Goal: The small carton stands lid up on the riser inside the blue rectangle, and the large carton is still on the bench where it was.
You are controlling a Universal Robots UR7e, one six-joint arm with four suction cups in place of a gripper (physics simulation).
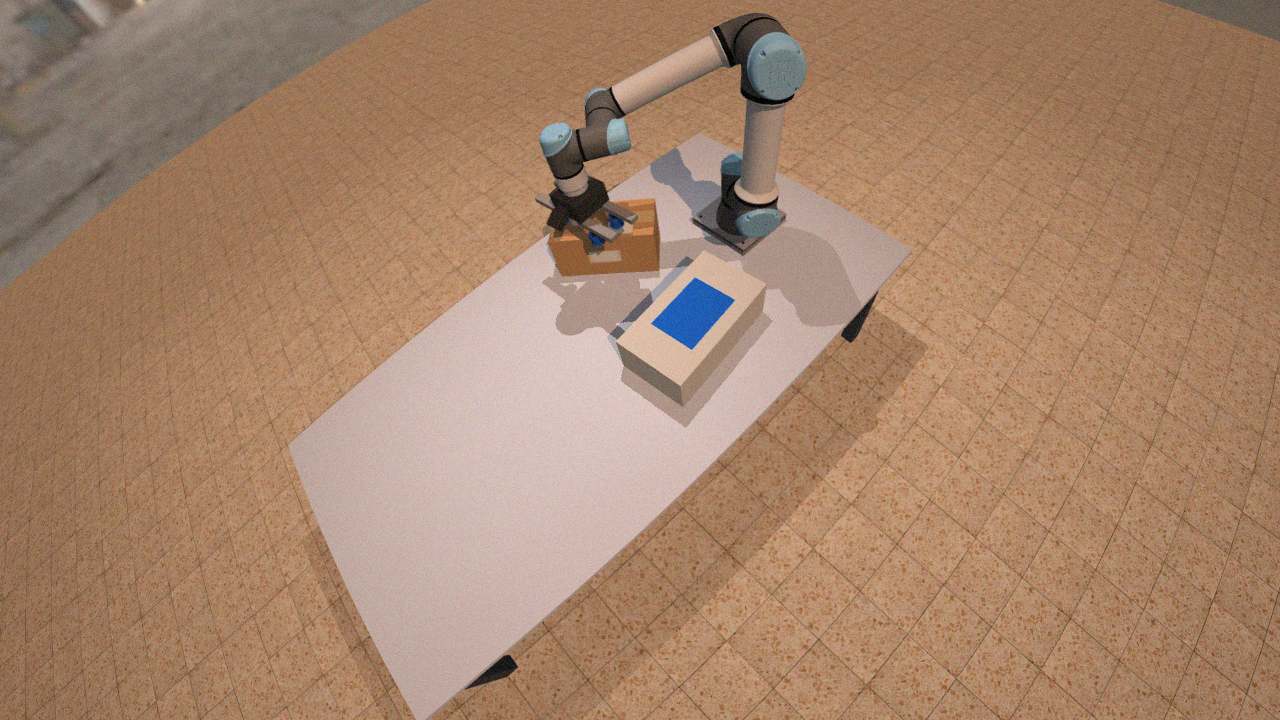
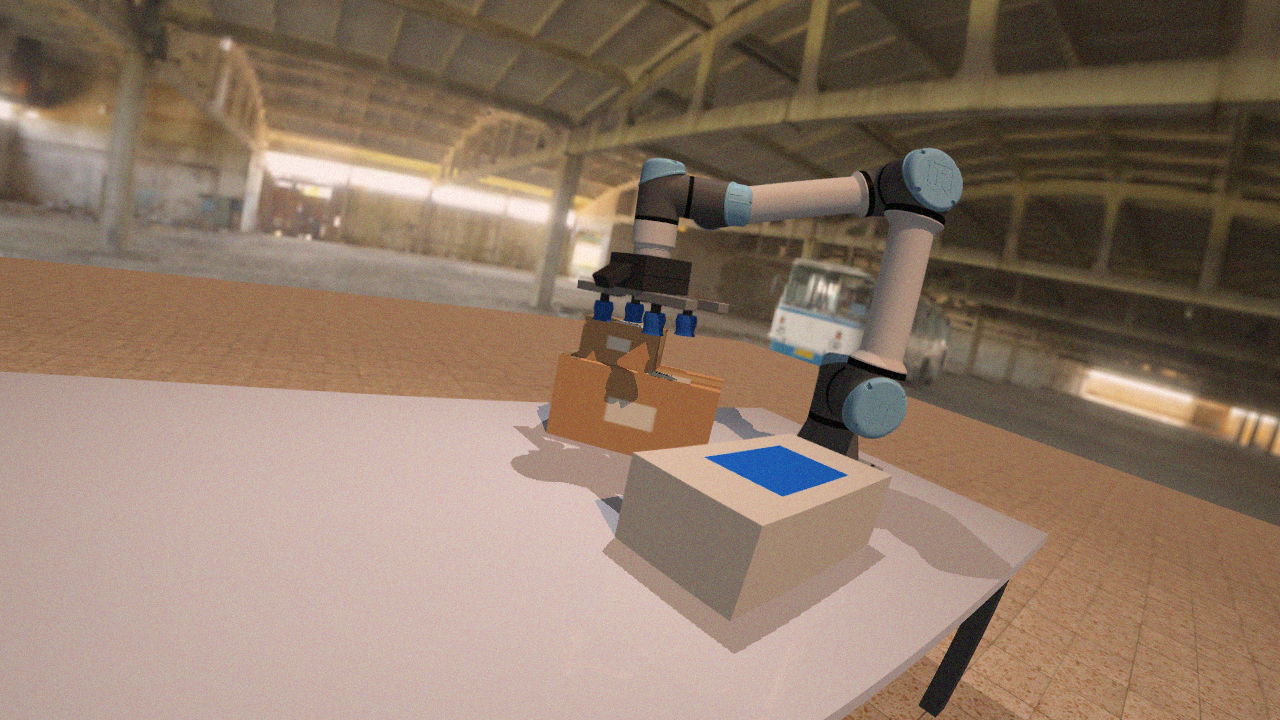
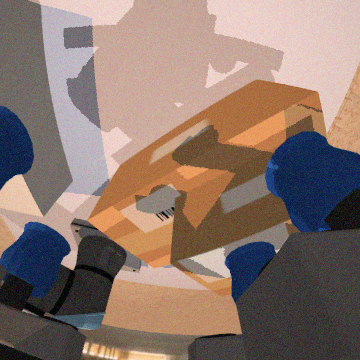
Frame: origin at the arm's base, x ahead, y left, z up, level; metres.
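Seen in the pictures: hand at its tool point: (image 2: pixel 641 327) (image 3: pixel 144 215); arm's base at its link origin: (image 3: pixel 102 249).
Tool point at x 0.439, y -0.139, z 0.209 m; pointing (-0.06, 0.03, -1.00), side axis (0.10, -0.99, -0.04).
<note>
Pixels of each thing's top centre, then the offset from my tool point to it. Level surfaces: height alone.
- small carton at its top centre: (image 3: pixel 276 260) (image 2: pixel 628 321) (image 1: pixel 578 199) dx -0.040, dy -0.108, dz -0.007 m
- large carton at its top centre: (image 3: pixel 210 214) (image 2: pixel 645 367) (image 1: pixel 601 219) dx -0.074, dy -0.070, dz -0.085 m
- beige riser at its top centre: (image 2: pixel 780 467) (image 1: pixel 693 311) dx -0.039, dy +0.334, dz -0.120 m
- blue rectangle at its top centre: (image 2: pixel 780 467) (image 1: pixel 693 311) dx -0.039, dy +0.334, dz -0.120 m
- grey bench at its surface level: dz -0.240 m
The small carton (image 2: pixel 617 347) (image 3: pixel 214 221) stands on top of the large carton (image 1: pixel 626 252) (image 2: pixel 626 416) (image 3: pixel 143 171), at the bench's far end near the robot base. Both are brown cardboard with pale labels. My suction gripper (image 1: pixel 597 223) (image 2: pixel 645 315) hangs just over the small carton's top with its blue cups pointing down. I cannot tell whether the cups (image 3: pixel 311 178) touch it. The gripper holds nothing. The beige riser (image 1: pixel 666 362) (image 2: pixel 716 527) (image 3: pixel 25 107) stands beside the cartons, and the blue rectangle (image 1: pixel 692 312) (image 2: pixel 776 469) on its top is bare.
The grey bench (image 1: pixel 500 447) (image 2: pixel 267 537) (image 3: pixel 303 36) stretches long towards the near side. The robot base (image 1: pixel 740 215) (image 2: pixel 850 403) is bolted at the far end, right of the cartons. A tiled floor lies all around.
</note>
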